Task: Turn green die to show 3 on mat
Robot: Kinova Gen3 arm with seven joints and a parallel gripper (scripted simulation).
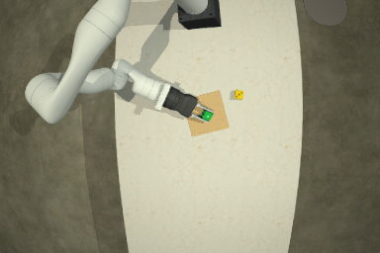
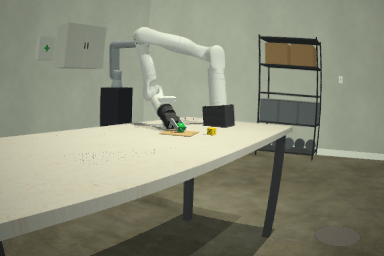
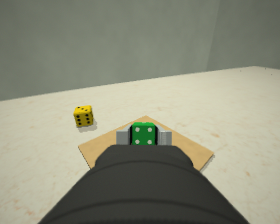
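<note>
Now: hand right at the green die. From my hand the other things lie so: white die 130 mm to the right, 100 mm behind, 20 mm below; yellow die 130 mm to the left, 50 mm behind, 20 mm below; tan mat 30 mm below.
</note>
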